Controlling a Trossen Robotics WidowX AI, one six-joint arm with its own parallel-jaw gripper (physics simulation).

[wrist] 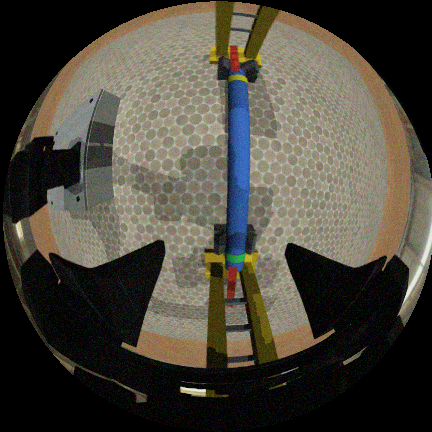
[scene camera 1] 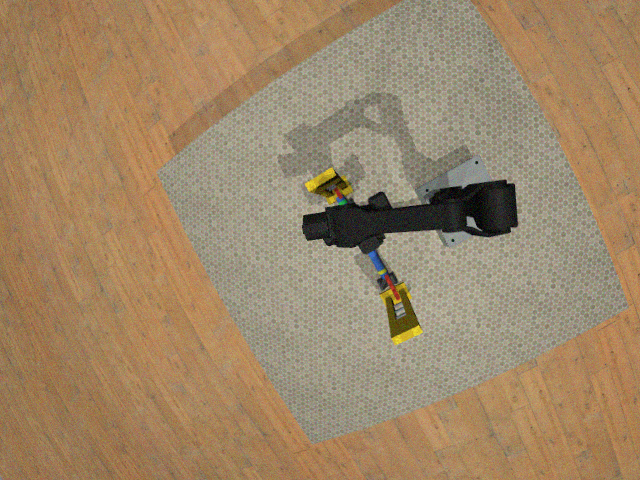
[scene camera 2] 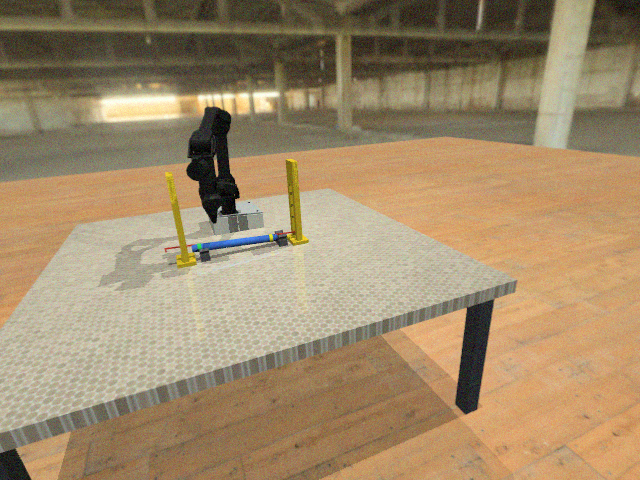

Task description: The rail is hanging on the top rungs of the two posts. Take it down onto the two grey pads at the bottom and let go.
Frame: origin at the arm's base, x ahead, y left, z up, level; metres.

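Seen in the pictures: gripper, fingertip midpoint: (wrist: 227, 249) (scene camera 2: 213, 219); arm's base, link origin: (wrist: 70, 165) (scene camera 2: 229, 212).
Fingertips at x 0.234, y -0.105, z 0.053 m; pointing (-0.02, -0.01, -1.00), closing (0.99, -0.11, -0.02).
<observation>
Offsets run from my fingertips to a thing's top centre. Level surfaces: height alone.
The blue rail {0.022 m ahead, 0.061 m left, 0.065 m down} (scene camera 1: 377, 261) (scene camera 2: 235, 242) (wrist: 239, 165), with a green band, a yellow band and red end hooks, lies low and about level between the two yellow posts. Its one end rests in the grey pad {0.014 m ahead, 0.050 m right, 0.083 m down} (scene camera 2: 205, 255) (wrist: 218, 240) by the green band, its other in the grey pad {0.037 m ahead, 0.225 m left, 0.083 m down} (scene camera 2: 281, 238) (wrist: 252, 71) by the yellow band. The posts {0.009 m ahead, 0.112 m right, 0.173 m up} (scene camera 2: 177, 217) {0.041 m ahead, 0.287 m left, 0.173 m up} (scene camera 2: 293, 201) stand upright, their rungs visible in the wrist view. My gripper (scene camera 1: 375, 222) (scene camera 2: 213, 220) (wrist: 227, 249) is open and empty, above the rail and apart from it, nearer the green-banded end.
The arm's grey base plate (scene camera 1: 460, 178) (scene camera 2: 248, 221) (wrist: 102, 150) is on the tabletop {0.127 m down} (scene camera 1: 491, 330) (scene camera 2: 361, 279) beside the rail. The yellow posts rise near both rail ends, the green-end post close to my gripper. The wooden floor (scene camera 1: 103, 310) surrounds the table.
</observation>
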